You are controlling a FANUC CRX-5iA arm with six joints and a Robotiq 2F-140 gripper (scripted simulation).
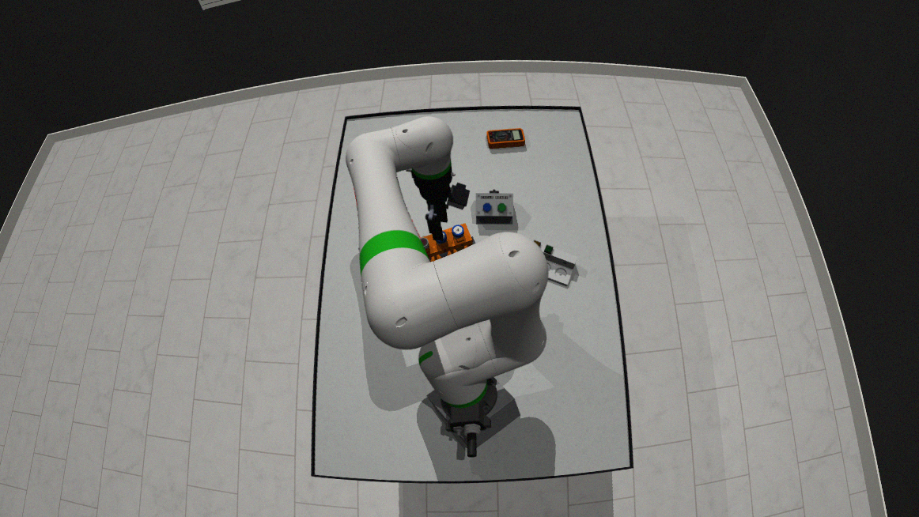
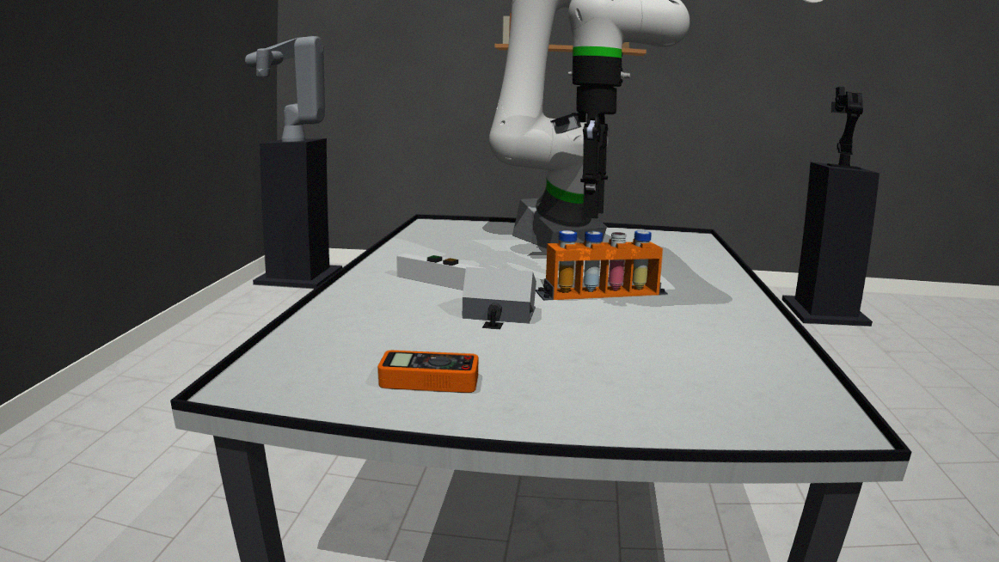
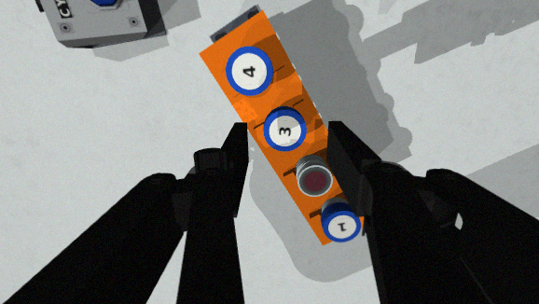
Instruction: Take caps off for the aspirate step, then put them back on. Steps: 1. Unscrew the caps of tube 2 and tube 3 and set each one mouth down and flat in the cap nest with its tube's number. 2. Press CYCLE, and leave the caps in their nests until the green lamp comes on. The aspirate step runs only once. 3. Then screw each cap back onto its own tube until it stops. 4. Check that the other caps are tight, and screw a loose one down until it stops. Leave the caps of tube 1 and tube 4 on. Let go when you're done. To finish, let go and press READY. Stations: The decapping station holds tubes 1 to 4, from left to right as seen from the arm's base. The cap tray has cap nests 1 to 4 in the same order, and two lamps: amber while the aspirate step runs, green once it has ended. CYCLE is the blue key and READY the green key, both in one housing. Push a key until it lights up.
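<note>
My hand is 70 mm above the cap 3. Round my hand: blue key: 130 mm to the right, 130 mm ahead, 120 mm below; cap 1: 100 mm to the left, 70 mm below, 30 mm behind; cap 4: 70 mm below, 50 mm to the right, 20 mm ahead.
</note>
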